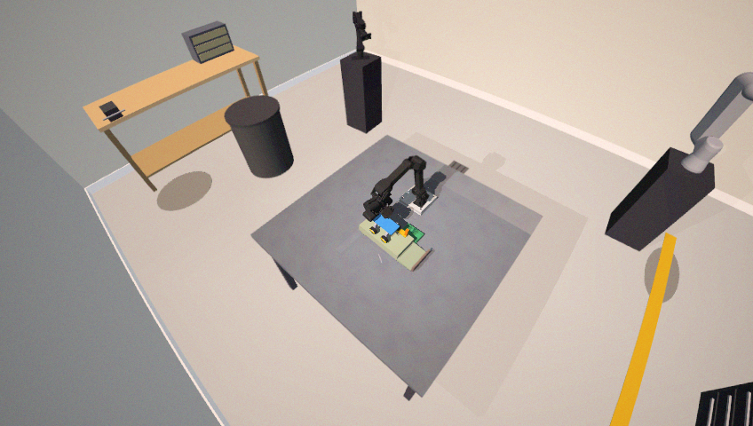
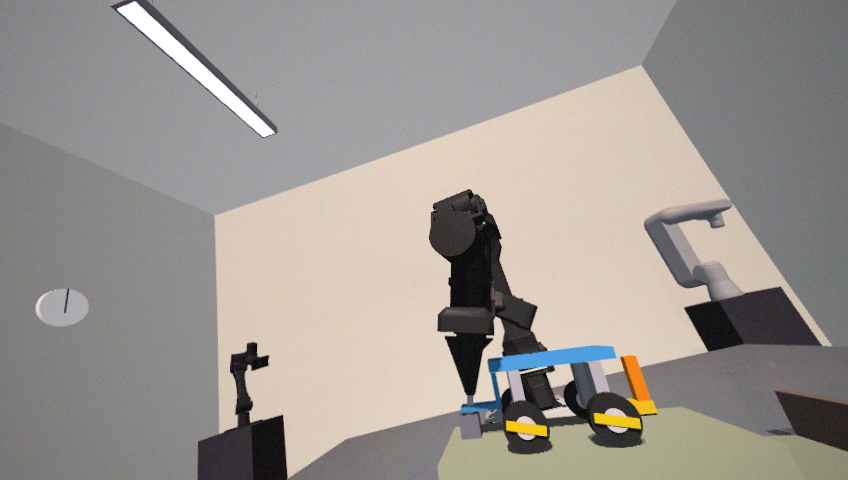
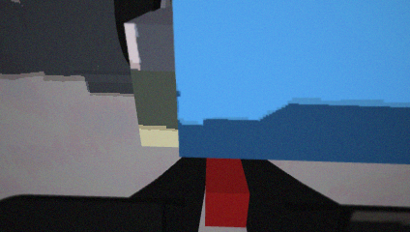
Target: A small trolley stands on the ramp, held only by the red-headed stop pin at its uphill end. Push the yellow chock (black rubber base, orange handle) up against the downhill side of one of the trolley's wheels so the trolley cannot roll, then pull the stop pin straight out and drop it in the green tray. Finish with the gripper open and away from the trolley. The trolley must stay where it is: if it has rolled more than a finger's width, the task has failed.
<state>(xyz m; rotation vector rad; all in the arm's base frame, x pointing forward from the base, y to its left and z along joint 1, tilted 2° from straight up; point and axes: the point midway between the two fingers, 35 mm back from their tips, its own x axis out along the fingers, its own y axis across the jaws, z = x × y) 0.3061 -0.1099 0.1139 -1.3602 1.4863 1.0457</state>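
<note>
The yellow chock lies 18 cm to the left of my gripper tip, 5 cm below it and 3 cm behind it. From my gripper tip the other things lie so: red-headed stop pin: right at my gripper tip; then trolley: 9 cm to the left, 3 cm ahead, 2 cm below; then ramp: 10 cm to the left, 8 cm below, 3 cm ahead.
</note>
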